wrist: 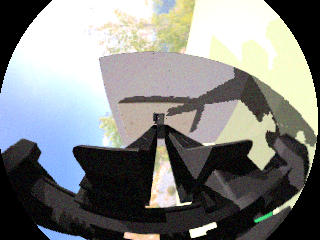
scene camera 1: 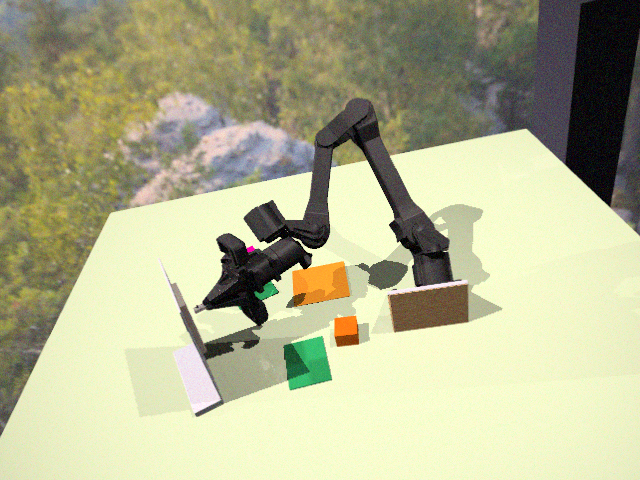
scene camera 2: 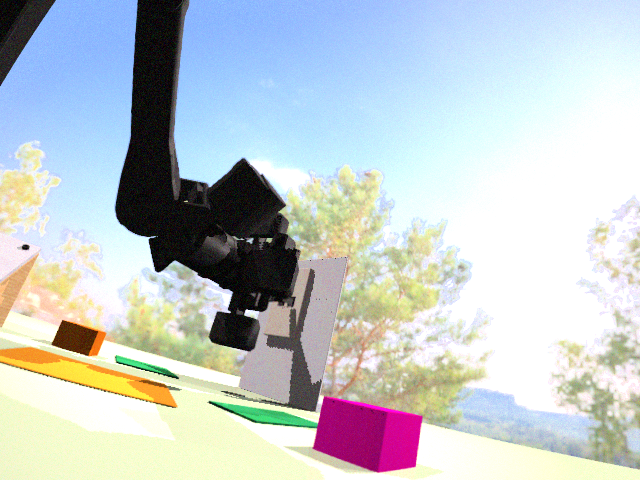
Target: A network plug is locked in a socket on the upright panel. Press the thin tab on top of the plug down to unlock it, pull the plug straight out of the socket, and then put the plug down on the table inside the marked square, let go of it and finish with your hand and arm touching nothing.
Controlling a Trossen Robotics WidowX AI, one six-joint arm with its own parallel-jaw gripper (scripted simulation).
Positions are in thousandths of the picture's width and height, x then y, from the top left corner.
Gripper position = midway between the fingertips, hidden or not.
In view: my gripper (scene camera 2: 440,618), an orange cube (scene camera 2: 127,707), a green patch (scene camera 2: 404,866), a green patch (scene camera 1: 479,753), an upright panel (scene camera 2: 451,757) and an orange marked square (scene camera 1: 495,593).
My gripper also shows in the wrist view (wrist: 502,535) and in scene camera 1 (scene camera 1: 320,639). The upright panel also shows in the wrist view (wrist: 617,402) and in scene camera 1 (scene camera 1: 313,803). The wrist view misses the orange cube: it is out of frame.
